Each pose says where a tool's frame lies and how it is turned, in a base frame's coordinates. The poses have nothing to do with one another.
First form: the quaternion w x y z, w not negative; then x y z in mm.
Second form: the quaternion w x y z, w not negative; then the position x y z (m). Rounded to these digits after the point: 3 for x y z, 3 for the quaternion.
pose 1, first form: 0.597 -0.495 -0.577 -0.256 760 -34 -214
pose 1, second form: 0.597 -0.495 -0.577 -0.256 0.760 -0.034 -0.214
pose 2, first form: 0.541 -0.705 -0.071 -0.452 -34 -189 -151
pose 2, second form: 0.541 -0.705 -0.071 -0.452 -0.034 -0.189 -0.151
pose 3, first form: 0.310 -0.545 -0.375 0.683 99 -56 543
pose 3, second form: 0.310 -0.545 -0.375 0.683 0.099 -0.056 0.543
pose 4, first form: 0.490 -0.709 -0.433 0.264 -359 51 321
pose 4, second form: 0.490 -0.709 -0.433 0.264 -0.359 0.051 0.321
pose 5, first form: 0.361 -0.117 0.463 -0.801 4 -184 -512
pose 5, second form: 0.361 -0.117 0.463 -0.801 0.004 -0.184 -0.512
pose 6, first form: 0.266 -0.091 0.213 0.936 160 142 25
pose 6, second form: 0.266 -0.091 0.213 0.936 0.160 0.142 0.025
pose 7, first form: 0.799 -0.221 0.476 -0.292 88 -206 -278
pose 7, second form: 0.799 -0.221 0.476 -0.292 0.088 -0.206 -0.278
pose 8, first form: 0.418 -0.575 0.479 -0.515 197 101 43
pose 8, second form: 0.418 -0.575 0.479 -0.515 0.197 0.101 0.043
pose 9, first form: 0.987 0.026 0.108 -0.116 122 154 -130
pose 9, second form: 0.987 0.026 0.108 -0.116 0.122 0.154 -0.130
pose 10, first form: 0.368 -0.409 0.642 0.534 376 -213 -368
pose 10, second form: 0.368 -0.409 0.642 0.534 0.376 -0.213 -0.368
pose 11, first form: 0.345 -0.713 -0.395 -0.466 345 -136 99
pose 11, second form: 0.345 -0.713 -0.395 -0.466 0.345 -0.136 0.099
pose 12, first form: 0.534 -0.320 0.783 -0.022 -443 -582 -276
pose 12, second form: 0.534 -0.320 0.783 -0.022 -0.443 -0.582 -0.276
